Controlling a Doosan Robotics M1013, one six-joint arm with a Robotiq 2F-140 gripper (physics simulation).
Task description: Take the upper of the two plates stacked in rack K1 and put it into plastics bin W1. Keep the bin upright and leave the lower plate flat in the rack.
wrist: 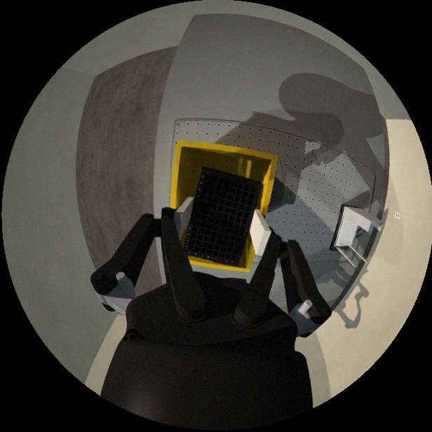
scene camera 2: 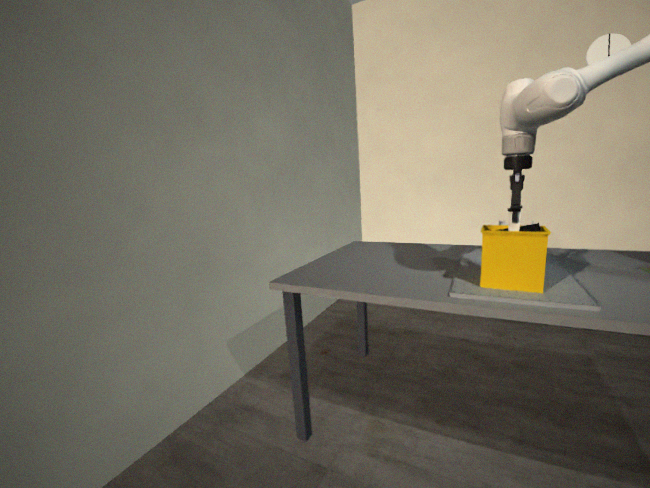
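A black plate with a grid of wells [wrist: 223, 217] [scene camera 2: 530, 227] is between the two white finger pads of my gripper [wrist: 222, 212] [scene camera 2: 514, 225], which is shut on it. The plate is at the mouth of the yellow bin W1 [scene camera 2: 513, 261] [wrist: 225, 148], tilted, with a corner showing just above the rim in the scene view. The bin stands upright. A white rack [wrist: 364, 218] stands at the right in the wrist view, with a pale plate with a dark edge [wrist: 346, 227] at it. How that plate lies is hard to tell.
The bin stands on a perforated board [scene camera 2: 572, 302] [wrist: 295, 210] on the grey table [scene camera 2: 367, 273] [wrist: 250, 60]. The table's left edge drops to the floor [wrist: 115, 150]. A pale wall [scene camera 2: 430, 131] is behind the table.
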